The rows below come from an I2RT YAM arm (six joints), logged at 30 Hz.
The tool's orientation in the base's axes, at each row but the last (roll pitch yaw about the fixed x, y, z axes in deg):
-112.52, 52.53, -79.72
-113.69, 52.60, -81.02
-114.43, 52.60, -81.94
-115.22, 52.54, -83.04
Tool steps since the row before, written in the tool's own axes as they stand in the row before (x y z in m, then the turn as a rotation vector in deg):
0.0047, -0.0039, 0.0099, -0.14, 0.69, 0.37
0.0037, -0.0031, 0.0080, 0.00, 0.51, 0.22
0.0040, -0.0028, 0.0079, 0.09, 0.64, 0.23
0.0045, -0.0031, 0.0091, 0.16, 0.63, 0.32
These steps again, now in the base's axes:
0.0110, -0.0008, -0.0038, -0.05, 0.71, -0.36
0.0088, -0.0006, -0.0032, -0.07, 0.44, -0.34
0.0085, -0.0007, -0.0036, -0.12, 0.47, -0.48
0.0097, -0.0007, -0.0042, -0.04, 0.46, -0.56

